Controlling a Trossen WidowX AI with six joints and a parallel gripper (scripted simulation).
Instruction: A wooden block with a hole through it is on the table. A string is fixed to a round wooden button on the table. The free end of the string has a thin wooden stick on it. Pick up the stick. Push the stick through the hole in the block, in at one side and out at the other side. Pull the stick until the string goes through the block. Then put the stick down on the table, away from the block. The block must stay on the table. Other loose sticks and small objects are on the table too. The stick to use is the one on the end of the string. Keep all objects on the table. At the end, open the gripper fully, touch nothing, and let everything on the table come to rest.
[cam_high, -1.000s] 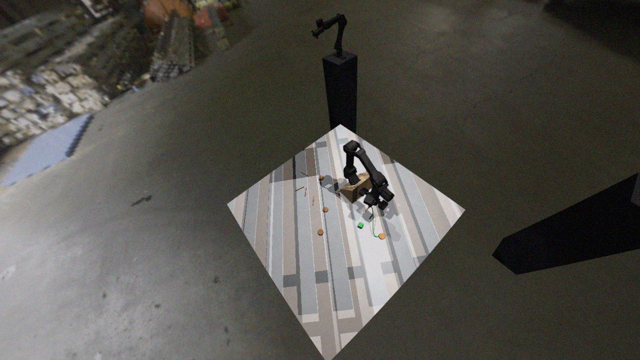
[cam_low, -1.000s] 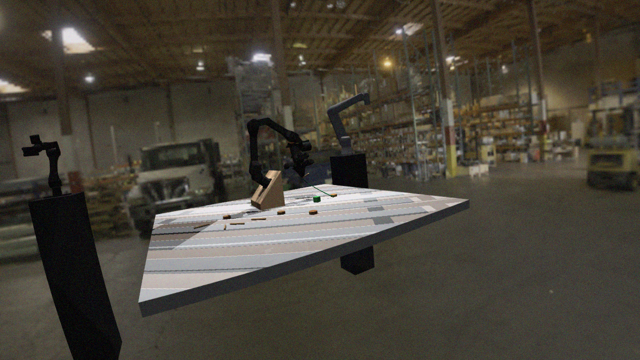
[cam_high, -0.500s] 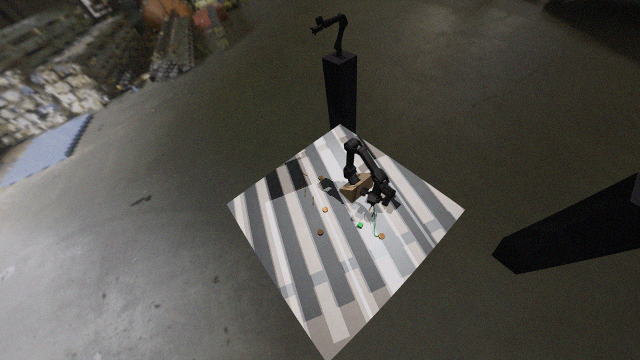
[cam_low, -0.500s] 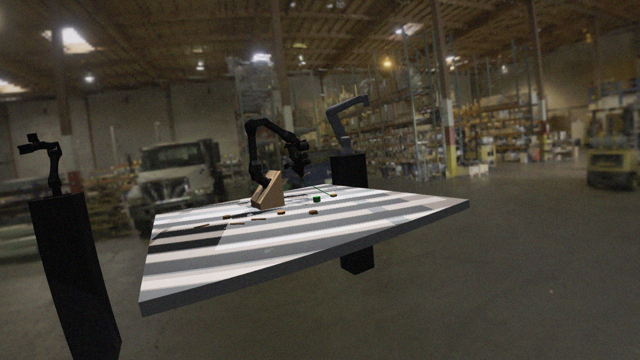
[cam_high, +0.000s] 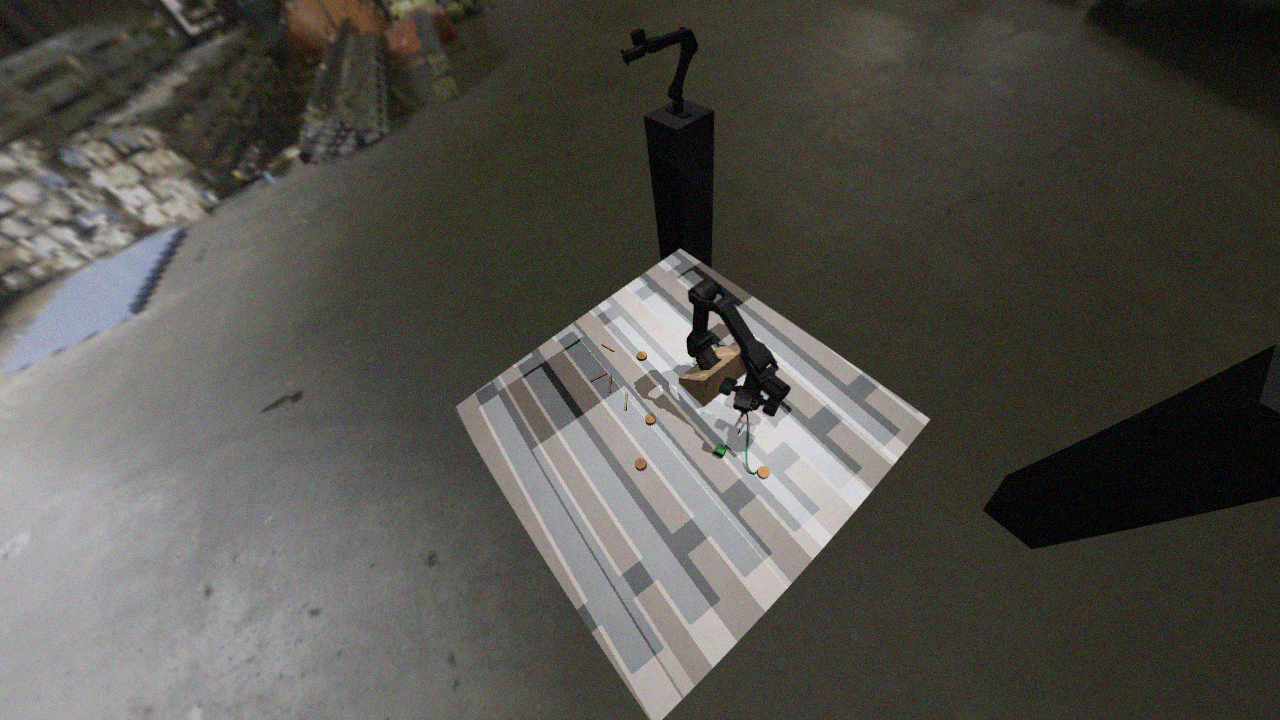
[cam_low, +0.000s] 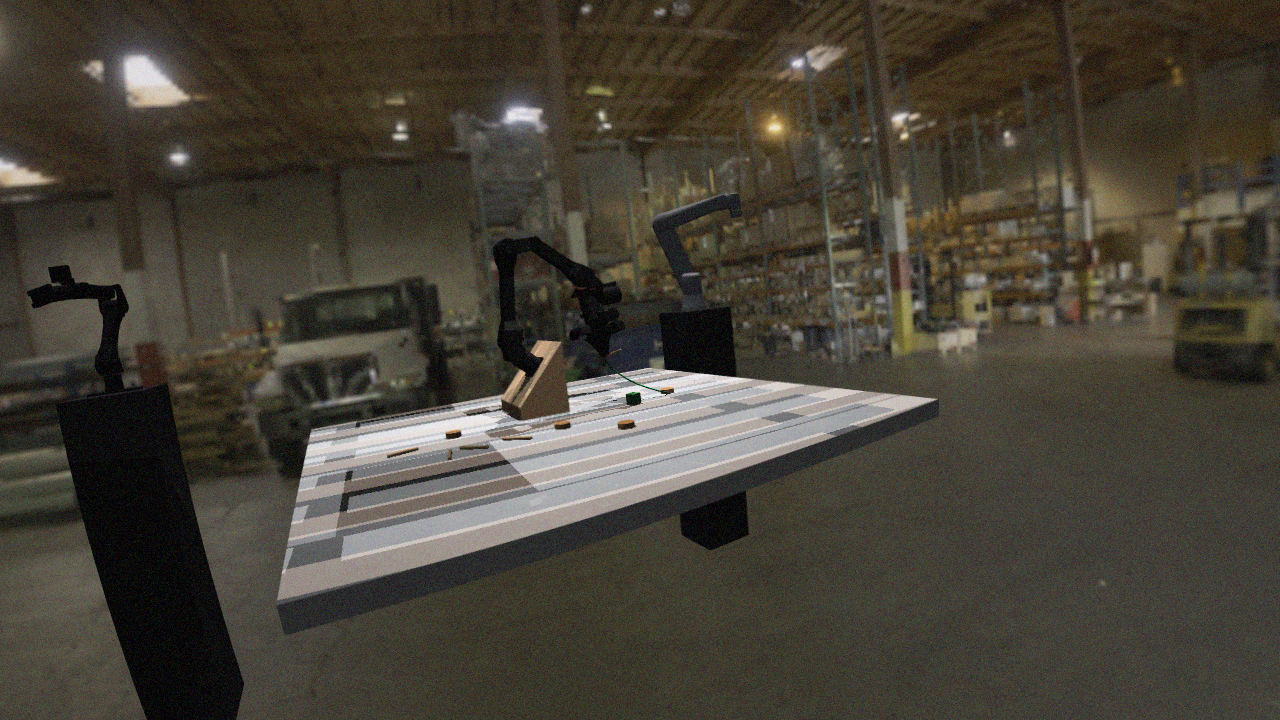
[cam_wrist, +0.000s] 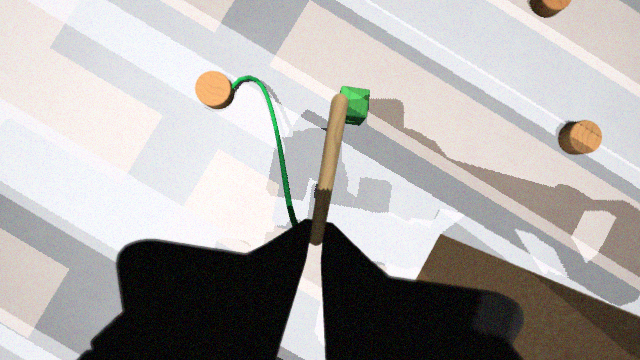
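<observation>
Right now my gripper tip is 120 mm short of the green cube, 120 mm above it and 20 mm to the right of it. Also, from my gripper tip: thin wooden stick 10 mm ahead, 10 mm above; then round wooden button 160 mm to the left, 120 mm below, 60 mm ahead.
</observation>
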